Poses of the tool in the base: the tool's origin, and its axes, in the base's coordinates. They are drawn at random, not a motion.
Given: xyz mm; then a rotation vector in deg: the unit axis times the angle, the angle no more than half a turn.
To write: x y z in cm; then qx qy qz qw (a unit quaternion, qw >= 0). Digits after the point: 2 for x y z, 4 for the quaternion.
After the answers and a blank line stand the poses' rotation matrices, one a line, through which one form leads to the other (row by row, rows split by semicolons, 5 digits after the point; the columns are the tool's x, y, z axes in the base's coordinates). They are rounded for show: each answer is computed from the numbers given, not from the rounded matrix.
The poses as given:
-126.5 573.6 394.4 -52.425 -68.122 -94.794
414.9 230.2 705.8 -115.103 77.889 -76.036
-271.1 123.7 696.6 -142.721 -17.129 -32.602
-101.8 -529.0 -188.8 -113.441 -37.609 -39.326
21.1 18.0 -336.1 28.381 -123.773 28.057
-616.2 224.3 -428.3 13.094 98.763 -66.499
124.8 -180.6 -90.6 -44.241 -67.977 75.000
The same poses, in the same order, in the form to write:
-12.65 57.36 39.44 -0.3682 -0.4784 -0.6657 0.4387
41.49 23.02 70.58 -0.7137 0.4830 -0.4715 0.1872
-27.11 12.37 69.66 -0.9294 -0.1115 -0.2123 0.2807
-10.18 -52.90 -18.88 -0.8027 -0.2661 -0.2783 0.4554
2.11 1.80 -33.61 0.1978 -0.8627 0.1956 0.4222
-61.62 22.43 -42.83 0.0946 0.7133 -0.4803 0.5016
12.48 -18.06 -9.06 -0.3290 -0.5055 0.5577 0.5702

-0.34408 0.93629 0.07048; -0.23177 -0.15744 0.95995; 0.90989 0.31396 0.27117
0.08890 -0.51288 0.85384; -0.86594 -0.46339 -0.18819; 0.49218 -0.72265 -0.48532
0.88498 0.32650 0.33197; 0.08814 -0.81753 0.56910; 0.45721 -0.47438 -0.75228
0.70349 0.68069 0.20435; 0.17378 -0.44355 0.87924; 0.68913 -0.58302 -0.43032
-0.56516 -0.50650 -0.65119; -0.17619 0.84524 -0.50451; 0.80595 -0.17039 -0.56693
-0.47881 0.61674 0.62479; -0.34694 0.52082 -0.77999; -0.80645 -0.59023 -0.03540
-0.13321 -0.30345 -0.94349; 0.96869 0.16139 -0.18867; 0.20952 -0.93908 0.27245

